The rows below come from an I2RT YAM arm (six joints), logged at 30 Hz.
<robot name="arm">
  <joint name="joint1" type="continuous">
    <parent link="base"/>
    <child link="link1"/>
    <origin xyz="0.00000 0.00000 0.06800" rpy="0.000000 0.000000 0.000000"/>
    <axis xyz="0 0 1"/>
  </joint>
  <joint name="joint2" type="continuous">
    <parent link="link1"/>
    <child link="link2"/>
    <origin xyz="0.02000 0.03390 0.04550" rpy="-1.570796 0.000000 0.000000"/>
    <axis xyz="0 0 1"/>
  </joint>
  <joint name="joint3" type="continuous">
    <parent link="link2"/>
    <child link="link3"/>
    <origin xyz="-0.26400 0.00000 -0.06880" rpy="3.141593 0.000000 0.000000"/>
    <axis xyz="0 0 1"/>
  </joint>
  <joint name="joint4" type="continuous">
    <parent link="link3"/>
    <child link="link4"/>
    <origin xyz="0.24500 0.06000 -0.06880" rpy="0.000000 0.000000 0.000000"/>
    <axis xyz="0 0 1"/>
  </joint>
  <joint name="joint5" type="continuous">
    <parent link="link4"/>
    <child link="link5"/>
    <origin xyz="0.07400 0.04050 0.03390" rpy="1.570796 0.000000 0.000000"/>
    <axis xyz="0 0 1"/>
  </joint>
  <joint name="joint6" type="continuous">
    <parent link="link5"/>
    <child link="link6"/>
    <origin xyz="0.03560 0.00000 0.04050" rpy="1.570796 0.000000 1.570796"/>
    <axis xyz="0 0 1"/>
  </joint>
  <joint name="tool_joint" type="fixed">
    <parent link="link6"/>
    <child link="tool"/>
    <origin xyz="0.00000 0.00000 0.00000" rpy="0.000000 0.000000 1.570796"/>
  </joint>
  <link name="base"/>
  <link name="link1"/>
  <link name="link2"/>
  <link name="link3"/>
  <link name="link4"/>
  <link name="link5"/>
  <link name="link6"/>
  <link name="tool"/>
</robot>
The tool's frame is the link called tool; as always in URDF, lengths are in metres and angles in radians. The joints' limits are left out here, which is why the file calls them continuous.
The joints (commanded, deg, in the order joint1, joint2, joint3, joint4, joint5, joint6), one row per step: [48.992 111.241 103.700 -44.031 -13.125 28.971]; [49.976 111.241 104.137 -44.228 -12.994 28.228]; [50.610 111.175 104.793 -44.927 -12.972 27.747]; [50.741 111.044 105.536 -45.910 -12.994 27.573]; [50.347 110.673 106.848 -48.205 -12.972 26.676]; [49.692 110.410 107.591 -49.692 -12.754 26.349]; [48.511 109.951 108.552 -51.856 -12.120 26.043]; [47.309 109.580 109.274 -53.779 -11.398 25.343]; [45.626 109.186 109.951 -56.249 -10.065 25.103]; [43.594 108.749 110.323 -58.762 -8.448 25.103]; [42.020 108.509 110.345 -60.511 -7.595 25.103]
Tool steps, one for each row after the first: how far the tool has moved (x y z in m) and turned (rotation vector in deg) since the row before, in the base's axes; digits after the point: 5 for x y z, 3 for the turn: [-0.00560 0.00480 0.00218 -0.049 -0.686 1.468]; [-0.00415 0.00250 0.00329 -0.097 -0.322 0.986]; [-0.00158 -0.00035 0.00390 -0.110 -0.024 0.277]; [-0.00001 -0.00469 0.00720 -0.672 -0.171 0.279]; [0.00221 -0.00518 0.00420 -0.549 -0.019 -0.536]; [0.00417 -0.00912 0.00593 -0.962 -0.074 -1.325]; [0.00435 -0.00898 0.00426 -1.172 -0.272 -1.078]; [0.00617 -0.01240 0.00352 -1.826 0.045 -2.259]; [0.00718 -0.01473 0.00216 -2.155 0.268 -2.928]; [0.00530 -0.01099 -0.00010 -1.541 0.600 -2.027]
